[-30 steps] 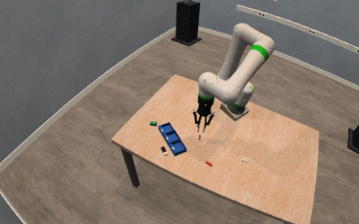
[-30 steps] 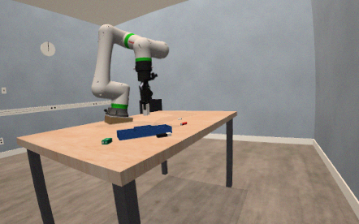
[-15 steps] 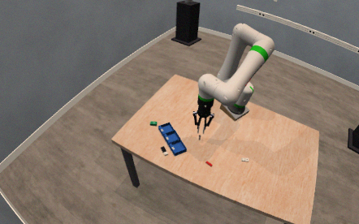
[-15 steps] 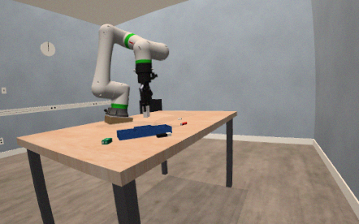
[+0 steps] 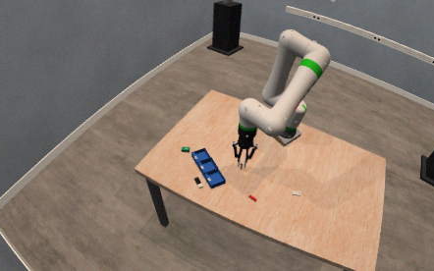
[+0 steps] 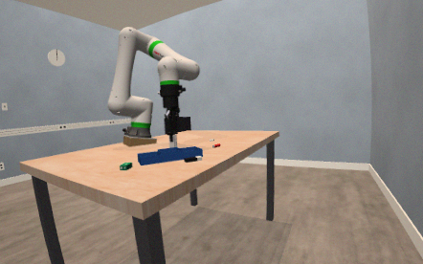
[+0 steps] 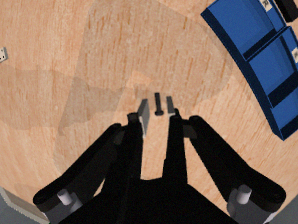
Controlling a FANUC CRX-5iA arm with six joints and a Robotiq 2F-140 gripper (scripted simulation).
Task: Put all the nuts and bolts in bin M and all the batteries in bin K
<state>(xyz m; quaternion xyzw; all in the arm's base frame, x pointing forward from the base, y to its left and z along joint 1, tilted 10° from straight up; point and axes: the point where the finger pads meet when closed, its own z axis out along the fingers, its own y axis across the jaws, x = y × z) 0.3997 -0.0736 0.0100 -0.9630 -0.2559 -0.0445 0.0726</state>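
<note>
The small dark bolt is 40 mm below my hand and 10 mm behind it. Round my hand: red battery 170 mm to the left, 140 mm ahead, 40 mm below; joined blue bins 130 mm to the right, 130 mm ahead, 30 mm below; small white piece 340 mm to the left, 40 mm below, 30 mm behind.
</note>
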